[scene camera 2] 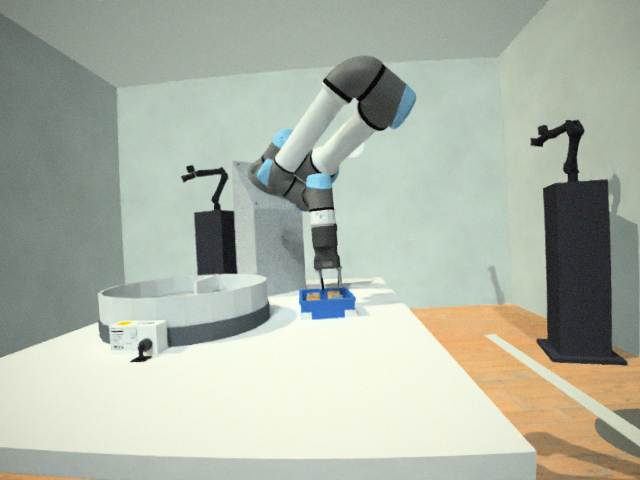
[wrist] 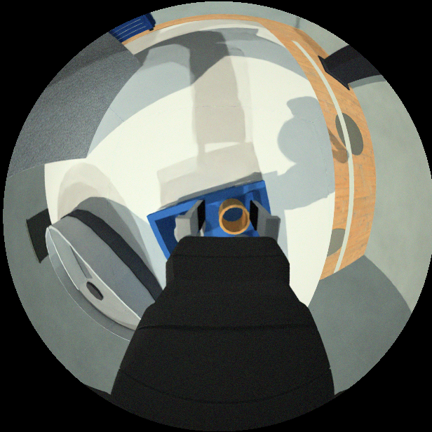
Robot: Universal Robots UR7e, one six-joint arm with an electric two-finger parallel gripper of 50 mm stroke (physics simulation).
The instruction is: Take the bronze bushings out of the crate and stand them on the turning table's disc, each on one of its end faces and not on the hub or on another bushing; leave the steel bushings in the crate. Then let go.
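Places are measured from the arm's base along level axes (x ahead, y left, z up), in metres.
Pixels of known places: gripper, fingertip midpoint: (scene camera 2: 331, 288).
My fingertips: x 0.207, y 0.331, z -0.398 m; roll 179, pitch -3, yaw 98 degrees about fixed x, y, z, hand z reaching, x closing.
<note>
For each thing: its top centre in the pictures, then the offset to it from my fingertips. "spot": a spot on its surface instead.
- blue crate, middle of its top: (scene camera 2: 325, 293) dx +0.077, dy +0.007, dz -0.001 m
- white box, surface spot: (scene camera 2: 136, 338) spot: dx +0.505, dy -0.235, dz -0.018 m
The blue crate (scene camera 2: 328, 310) (wrist: 159, 228) stands on the table. My gripper (scene camera 2: 331, 287) (wrist: 227, 209) is open and empty, pointing down over the crate, with its fingertips near the rim height. In the wrist view a bronze bushing (wrist: 234, 232) is in the crate, seen between the spread fingers, its round opening facing up. A pale steel bushing (wrist: 202, 230) is partly hidden behind the left finger. In the scene view two orange patches show inside the crate. The turning table (scene camera 2: 206, 312) (wrist: 100, 250) has a high pale wall, which hides most of its disc.
A white box (scene camera 2: 136, 338) with a label and a small black stand (scene camera 2: 143, 350) are in front of the turning table. The grey robot pedestal (scene camera 2: 279, 248) rises behind the table. Dark pillars (scene camera 2: 576, 268) (scene camera 2: 214, 241) with small black arms stand beyond the table.
</note>
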